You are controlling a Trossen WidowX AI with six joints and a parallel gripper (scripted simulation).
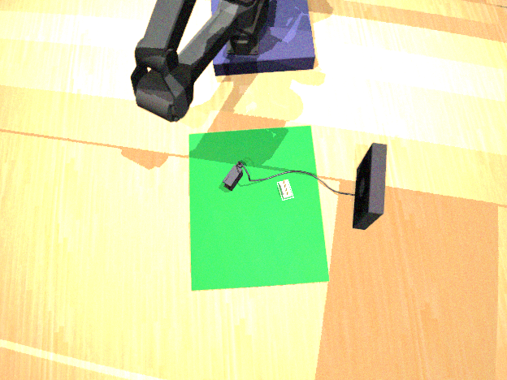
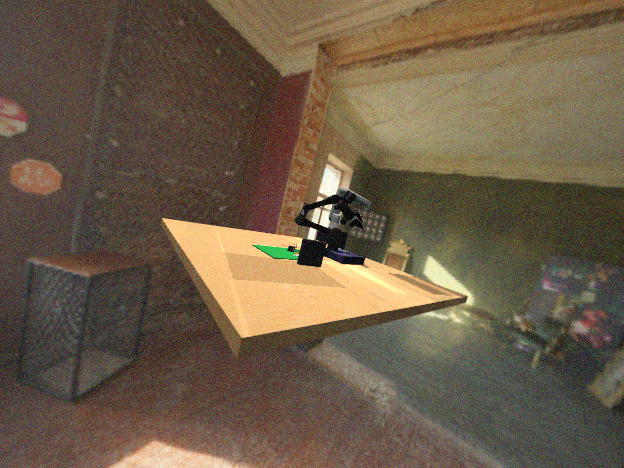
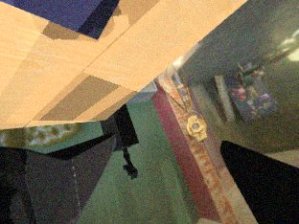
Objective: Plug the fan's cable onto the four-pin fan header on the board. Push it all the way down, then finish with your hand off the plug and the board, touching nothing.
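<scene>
Right now the dark plug is 44 cm ahead of my gripper tip, 22 cm below it and 5 cm to the right of it. Round my gripper tip: black fan (46 cm ahead, 18 cm to the left, 18 cm below); then white four-pin header (45 cm ahead, 24 cm below, 4 cm to the left); then green board (48 cm ahead, 25 cm below, 1 cm to the right).
</scene>
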